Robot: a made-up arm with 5 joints.
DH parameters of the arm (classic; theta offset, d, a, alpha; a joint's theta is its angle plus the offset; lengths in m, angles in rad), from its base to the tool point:
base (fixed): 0 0 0.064 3.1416
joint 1: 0 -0.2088 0.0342 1.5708
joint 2: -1.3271 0 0.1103 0
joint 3: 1.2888 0 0.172 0
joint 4: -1.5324 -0.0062 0 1.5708
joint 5: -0.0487 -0.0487 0 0
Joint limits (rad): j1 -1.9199..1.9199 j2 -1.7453..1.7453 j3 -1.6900..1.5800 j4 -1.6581..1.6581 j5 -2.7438..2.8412
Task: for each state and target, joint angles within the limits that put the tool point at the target. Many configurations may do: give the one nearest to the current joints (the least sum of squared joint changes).
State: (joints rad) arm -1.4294 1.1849 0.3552 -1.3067 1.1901
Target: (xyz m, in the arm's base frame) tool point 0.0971 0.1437 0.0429
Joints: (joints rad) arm -1.3865 1.1308 0.7098 -1.4173 1.1901
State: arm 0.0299 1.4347 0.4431 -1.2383 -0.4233
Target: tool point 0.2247 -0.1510 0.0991
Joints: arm 0.7262 0.8462 0.5272 -1.5078 -0.4233
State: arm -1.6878 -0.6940 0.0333 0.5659 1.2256
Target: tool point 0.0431 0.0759 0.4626
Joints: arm -1.9183 -1.0188 -0.0440 0.6025 1.2256
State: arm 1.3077 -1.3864 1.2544 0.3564 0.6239
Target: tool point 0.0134 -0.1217 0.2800
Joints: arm 1.9178 -1.6833 1.3294 0.5391 0.6239
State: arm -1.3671 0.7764 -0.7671 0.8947 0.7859
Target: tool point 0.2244 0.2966 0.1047
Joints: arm -1.0934 1.3867 -0.9873 0.4566 0.7859
